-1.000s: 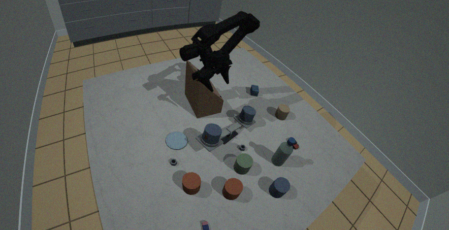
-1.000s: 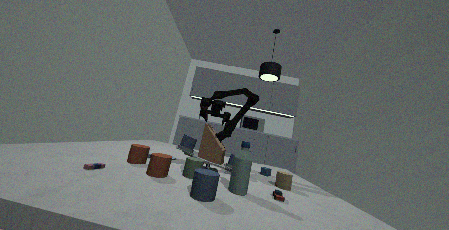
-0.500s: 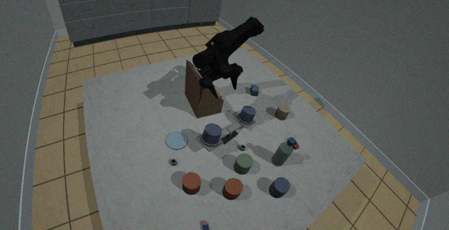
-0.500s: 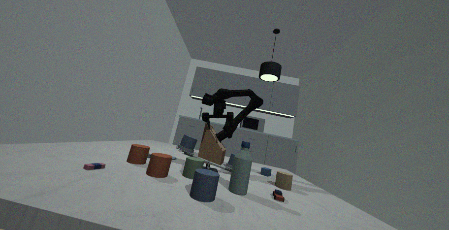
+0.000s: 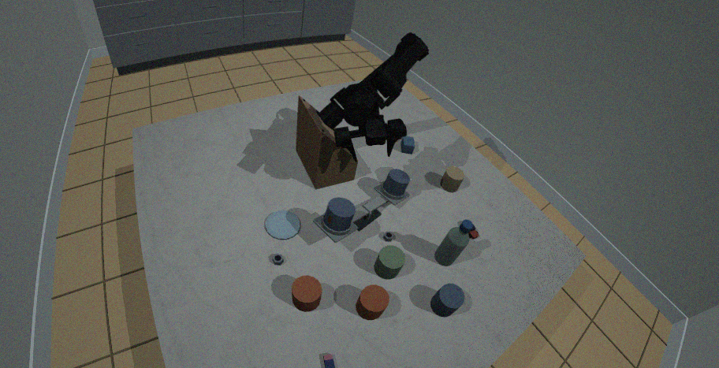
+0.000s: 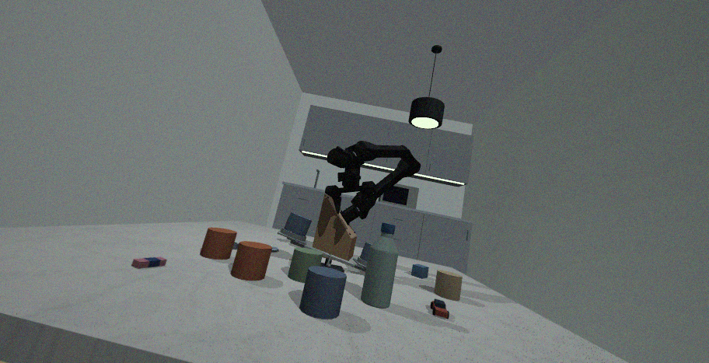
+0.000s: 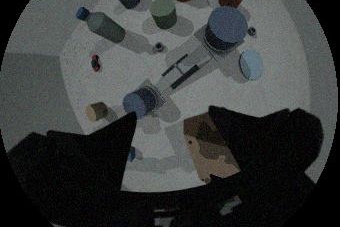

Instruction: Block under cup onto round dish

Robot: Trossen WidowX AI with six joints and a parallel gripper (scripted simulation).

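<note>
The grey-blue block is 30 mm ahead of my gripper tip, 100 mm to the left of it and 140 mm below it. Round my gripper tip: small balance (60 mm ahead, 30 mm to the right, 150 mm below); then green cylinder (220 mm ahead, 70 mm to the right, 140 mm below); then round dish (20 mm behind, 270 mm to the right, 180 mm below).
</note>
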